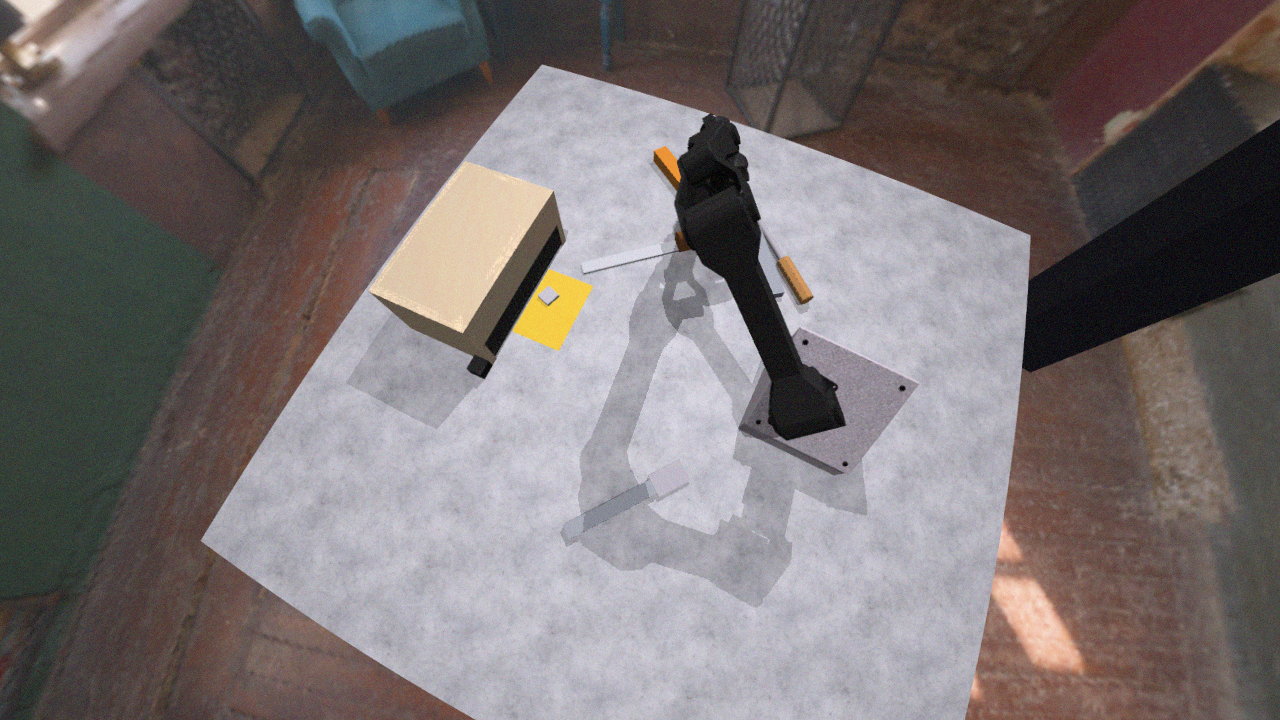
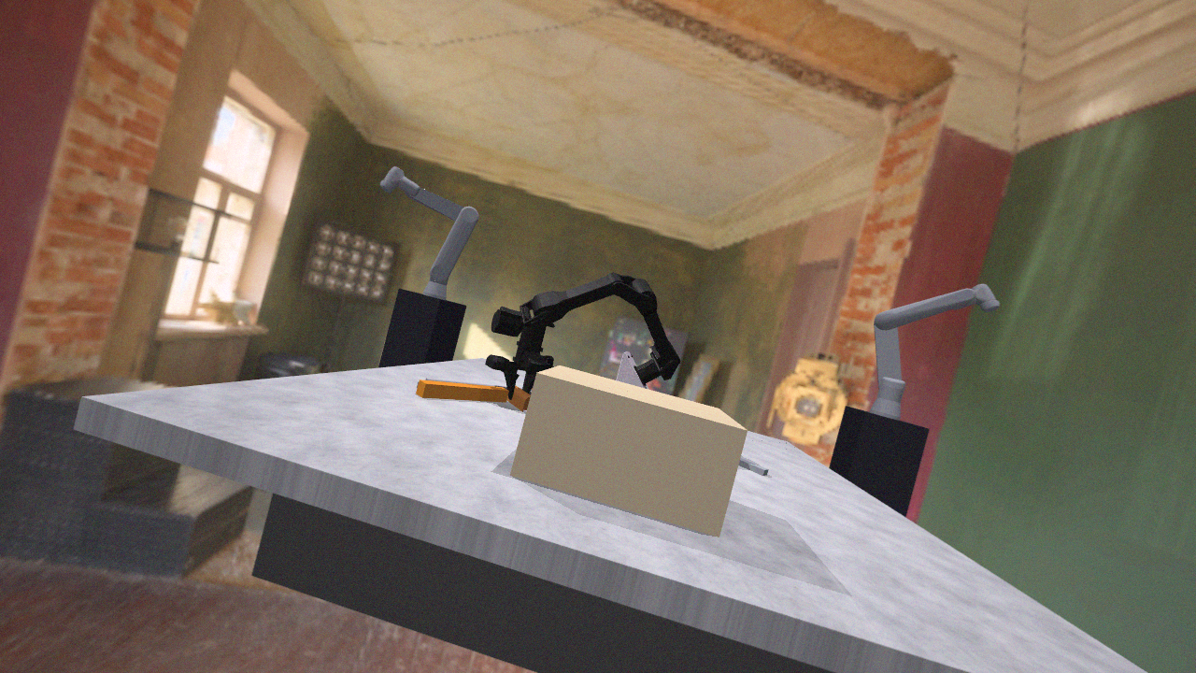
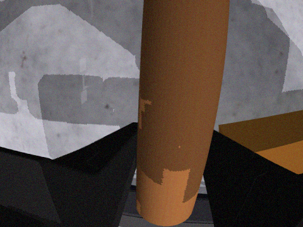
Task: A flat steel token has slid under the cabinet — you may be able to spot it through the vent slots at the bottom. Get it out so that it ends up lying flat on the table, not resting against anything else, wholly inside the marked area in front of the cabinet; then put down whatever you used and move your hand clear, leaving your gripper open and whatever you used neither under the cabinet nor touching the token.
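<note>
My gripper tip is 60 mm to the left of the black-handled tool and 20 mm past it. Round my gripper tip: flat grey token 290 mm to the left, 210 mm ahead; grey bar 120 mm behind; orange bar 110 mm ahead, 80 mm to the right, 10 mm above.
</note>
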